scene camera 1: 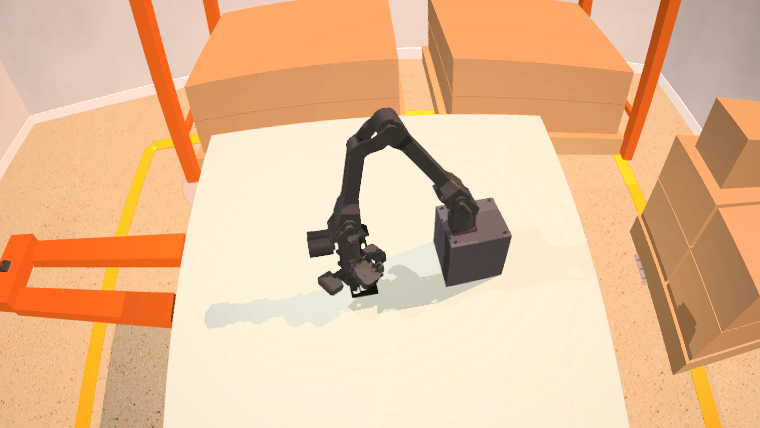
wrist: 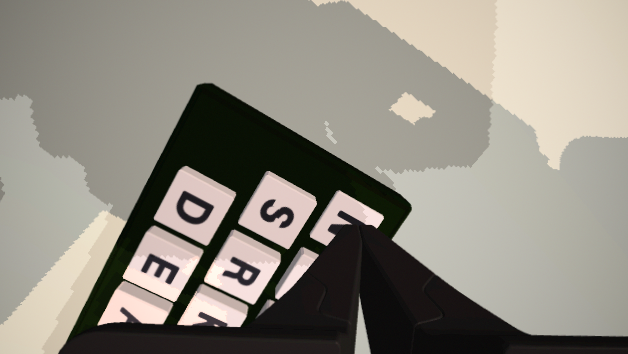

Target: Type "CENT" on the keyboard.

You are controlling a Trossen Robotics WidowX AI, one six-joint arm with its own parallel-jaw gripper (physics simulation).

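Observation:
The keyboard is a dark green board with pale keys. It lies on the table, turned at an angle in the wrist view and mostly hidden under the arm in the scene view. In the wrist view I see keys D, S, E and R. A corner key has a partly covered letter that looks like N. My gripper is shut and empty, its tips overlapping the corner key's lower edge in view; contact cannot be told. The fingers cover other keys. C and T are not readable.
The pale table carries the arm's dark base box right of the keyboard. Stacked cartons stand behind the table, and more cartons stand at right. Orange forks reach the left table edge.

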